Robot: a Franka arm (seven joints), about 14 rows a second.
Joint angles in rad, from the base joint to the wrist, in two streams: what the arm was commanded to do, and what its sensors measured. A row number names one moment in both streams.
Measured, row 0:
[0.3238 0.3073 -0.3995 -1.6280 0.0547 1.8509 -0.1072]
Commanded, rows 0 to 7:
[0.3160 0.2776 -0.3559 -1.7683 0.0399 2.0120 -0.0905]
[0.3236 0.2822 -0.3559 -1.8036 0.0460 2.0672 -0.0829]
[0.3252 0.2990 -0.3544 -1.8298 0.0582 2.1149 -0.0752]
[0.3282 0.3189 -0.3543 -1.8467 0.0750 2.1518 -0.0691]
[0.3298 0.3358 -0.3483 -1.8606 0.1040 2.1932 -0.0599]
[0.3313 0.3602 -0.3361 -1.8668 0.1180 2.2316 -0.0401]
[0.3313 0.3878 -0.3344 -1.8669 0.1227 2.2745 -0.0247]
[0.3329 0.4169 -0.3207 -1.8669 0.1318 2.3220 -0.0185]
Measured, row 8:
[0.3292 0.3737 -0.3376 -1.8680 0.1046 2.2485 -0.0552]
